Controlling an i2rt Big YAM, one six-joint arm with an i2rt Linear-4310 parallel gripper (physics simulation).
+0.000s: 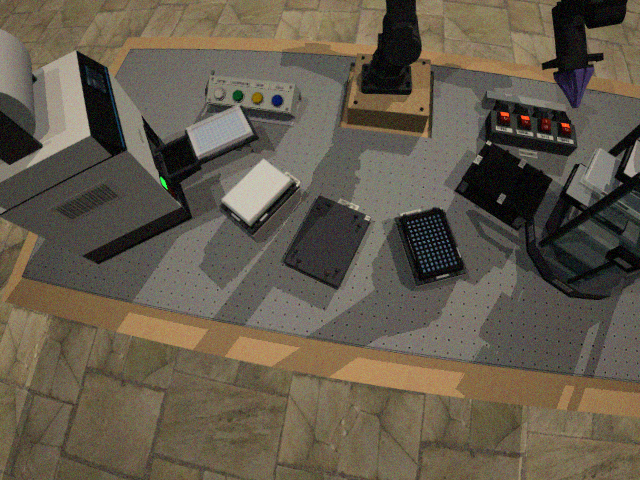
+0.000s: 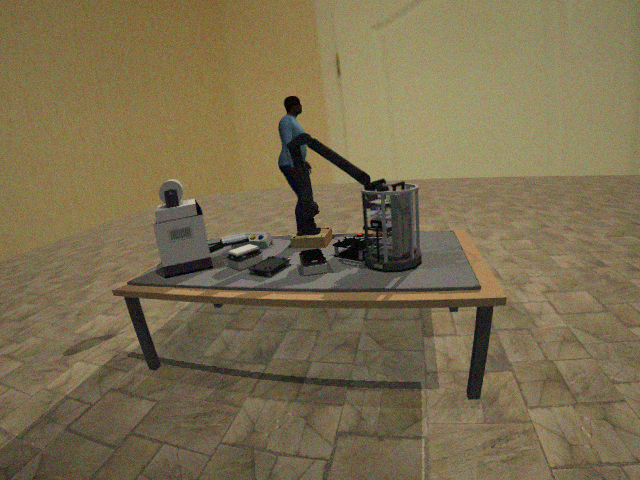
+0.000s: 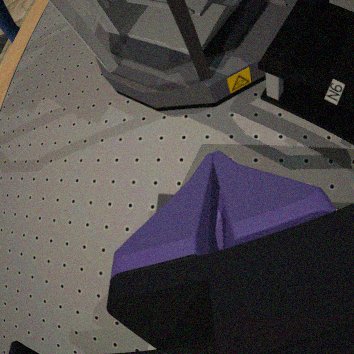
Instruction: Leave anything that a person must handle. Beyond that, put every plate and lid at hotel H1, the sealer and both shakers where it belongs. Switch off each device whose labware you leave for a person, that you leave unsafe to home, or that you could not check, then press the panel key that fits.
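Where they show: gripper, fingertip midpoint: (image 1: pixel 575 107) (image 3: pixel 216 163); arm's base, link origin: (image 1: pixel 386 81) (image 2: pixel 309 232).
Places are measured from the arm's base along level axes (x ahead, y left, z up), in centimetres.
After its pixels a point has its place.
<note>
My gripper (image 1: pixel 576 105) {x 13.5, y 38.7, z 9.9 cm} (image 3: pixel 216 163) {x 13.5, y 38.7, z 9.9 cm} is shut and empty, purple fingertips together, beside the right end of the switch box (image 1: pixel 532 135) {x 13.1, y 34.5, z -0.9 cm}. Its first, second and fourth rockers glow orange; the third is darker. The white sealer-like machine (image 1: pixel 62 175) {x 42.3, y -52.1, z 23.5 cm} (image 2: pixel 180 235) {x 43.2, y -53.5, z 14.4 cm} at left shows a green light. A pale plate (image 1: pixel 221 132) {x 21.2, y -35.2, z 5.9 cm} lies beside its dark drawer. A white-topped plate or lid (image 1: pixel 258 188) {x 33.0, y -25.8, z 3.3 cm} (image 2: pixel 243 251) {x 37.6, y -24.5, z 3.2 cm} rests on a low device. A blue-welled black plate (image 1: pixel 431 242) {x 42.1, y 8.6, z 1.9 cm} sits on another. A dark flat device (image 1: pixel 328 240) {x 41.5, y -11.2, z -1.9 cm} (image 2: pixel 270 265) {x 43.7, y -10.1, z -2.0 cm} between them bears no plate. The key panel (image 1: pixel 253 105) {x 8.9, y -31.5, z 0.3 cm} has white, green, yellow and blue keys.
A round posted enclosure (image 1: pixel 550 279) {x 46.7, y 34.7, z -3.3 cm} (image 2: pixel 393 266) {x 50.1, y 42.9, z -2.5 cm} with pale plates inside stands at right; its base (image 3: pixel 165 97) {x 25.7, y 45.7, z -2.4 cm} carries a yellow warning label. A black platform (image 1: pixel 501 180) {x 27.0, y 24.3, z 1.0 cm} (image 3: pixel 310 55) {x 26.3, y 30.9, z 1.0 cm} lies beside it. A person in blue (image 2: pixel 290 131) stands behind the table, partly behind my arm.
</note>
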